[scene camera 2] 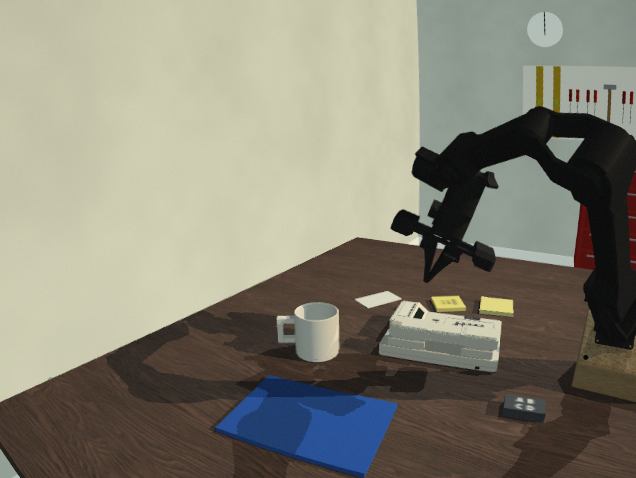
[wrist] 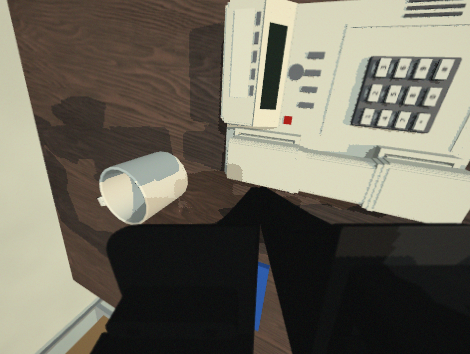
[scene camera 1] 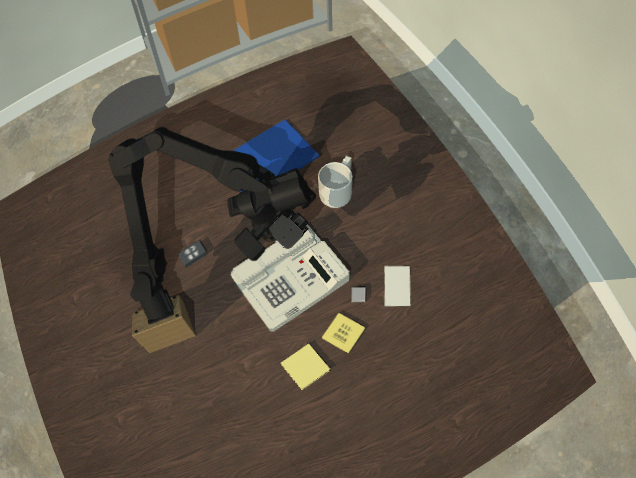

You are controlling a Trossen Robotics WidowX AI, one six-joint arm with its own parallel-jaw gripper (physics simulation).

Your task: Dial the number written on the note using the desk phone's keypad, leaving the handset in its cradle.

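Frame: origin at the arm's base, x ahead, y left, z up, level; centimetres.
Seen in the pictures: gripper, fingertip midpoint: (scene camera 2: 425,281) (wrist: 258,194); arm's base, link origin: (scene camera 2: 615,328) (scene camera 1: 160,314).
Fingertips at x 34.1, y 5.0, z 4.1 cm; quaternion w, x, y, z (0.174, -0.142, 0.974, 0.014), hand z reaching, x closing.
Pixels of each thing's top centre, then the offset from my fingertips to it. "spot": a spot on its surface instead.
- cream desk phone, top centre: (wrist: 336,115) (scene camera 2: 445,323) (scene camera 1: 288,271) dx -3.0, dy -4.8, dz -9.6 cm
- display, surface spot: (wrist: 274,65) (scene camera 2: 419,315) (scene camera 1: 320,270) spot: dx +3.7, dy -7.3, dz -10.6 cm
- yellow note, top centre: (scene camera 1: 343,332) (scene camera 2: 448,301) dx +2.5, dy -22.4, dz -12.9 cm
- white mug, top centre: (wrist: 114,199) (scene camera 2: 307,311) (scene camera 1: 338,170) dx +17.5, dy +12.0, dz -5.2 cm
- blue folder, top centre: (scene camera 2: 309,417) (wrist: 205,279) (scene camera 1: 266,157) dx +4.9, dy +28.5, dz -13.0 cm
- lettered dark block, top centre: (scene camera 2: 525,403) (scene camera 1: 191,252) dx -22.3, dy +10.7, dz -12.2 cm
- grey cube, top centre: (scene camera 1: 358,293) dx +9.5, dy -15.5, dz -12.6 cm
- white card, top centre: (scene camera 1: 397,285) (scene camera 2: 378,299) dx +18.7, dy -17.3, dz -13.7 cm
- blank yellow pad, top centre: (scene camera 1: 305,366) (scene camera 2: 496,304) dx -8.6, dy -26.2, dz -12.7 cm
The cream desk phone (scene camera 1: 262,307) (scene camera 2: 439,360) (wrist: 330,15) lies flat, with its keypad (scene camera 1: 278,291) (wrist: 405,94) facing up. Its handset (scene camera 1: 280,255) (wrist: 320,167) rests in the cradle along one side. The display (scene camera 1: 319,268) (scene camera 2: 419,312) (wrist: 274,65) is dark. The yellow note (scene camera 1: 343,333) (scene camera 2: 448,303) lies beside the phone; its small print looks like 111-849-0904. My gripper (scene camera 2: 426,280) (wrist: 258,194) is shut and empty, its fingertips together above the phone's handset side, apart from the phone. In the scene camera 1 view the arm hides the fingertips and covers part of the handset.
A white mug (scene camera 1: 335,192) (scene camera 2: 316,336) (wrist: 167,192) stands near the phone. A blue folder (scene camera 1: 280,146) (scene camera 2: 329,431) (wrist: 262,295), a lettered dark block (scene camera 1: 192,252) (scene camera 2: 523,407), a grey cube (scene camera 1: 358,294), a white card (scene camera 1: 397,285) (scene camera 2: 377,299) and a blank yellow pad (scene camera 1: 305,366) (scene camera 2: 496,306) lie around.
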